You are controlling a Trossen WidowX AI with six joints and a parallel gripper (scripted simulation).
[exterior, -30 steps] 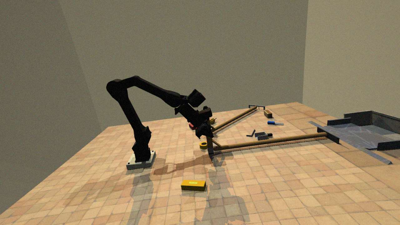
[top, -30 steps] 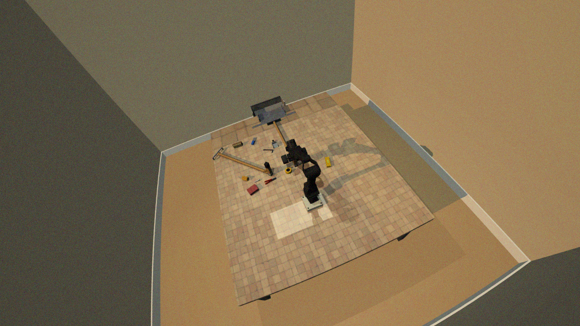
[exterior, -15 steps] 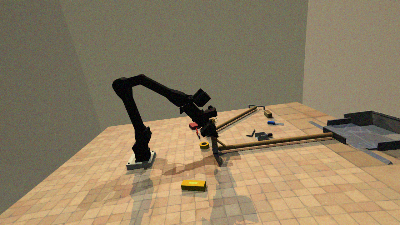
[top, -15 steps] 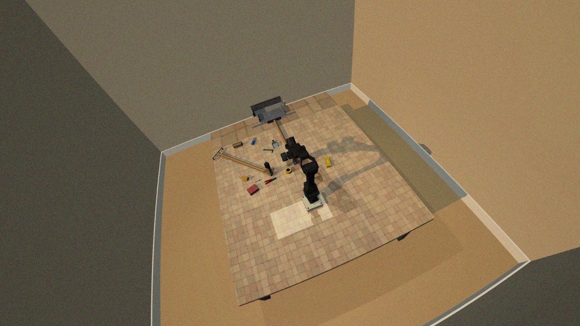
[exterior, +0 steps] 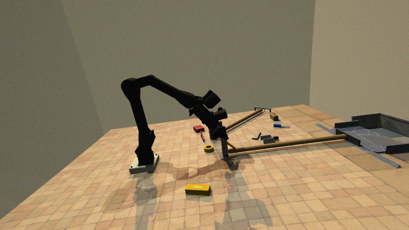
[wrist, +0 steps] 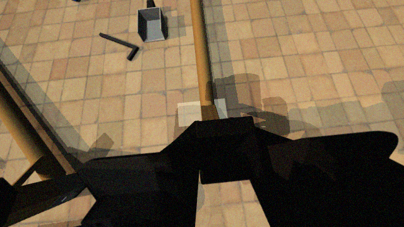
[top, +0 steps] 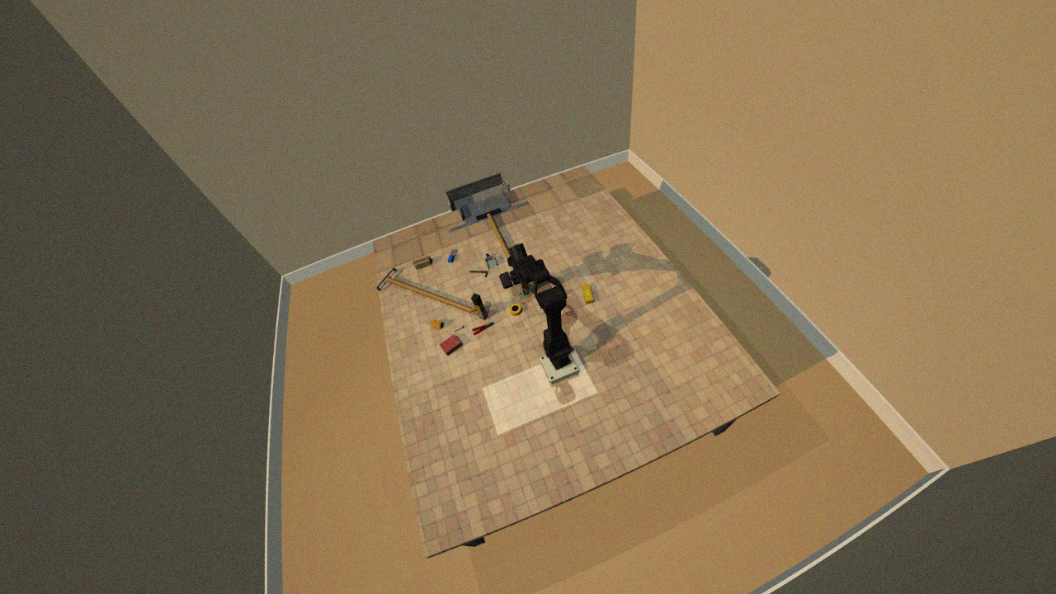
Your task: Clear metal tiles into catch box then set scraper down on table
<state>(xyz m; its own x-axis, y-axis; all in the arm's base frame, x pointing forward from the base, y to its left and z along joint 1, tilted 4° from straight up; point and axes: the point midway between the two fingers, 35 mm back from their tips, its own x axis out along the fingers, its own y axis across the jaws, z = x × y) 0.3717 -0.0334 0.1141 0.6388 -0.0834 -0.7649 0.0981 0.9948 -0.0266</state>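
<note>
My gripper tip is now 9 cm past the yellow tape roll, 8 cm to the right of it and 8 cm above it. Also, from my gripper tip: red screwdriver 10 cm behind, 23 cm to the left, 8 cm below; hex key 19 cm ahead, 13 cm to the left, 9 cm below; small grey box 25 cm ahead, 7 cm to the left, 8 cm below.
</note>
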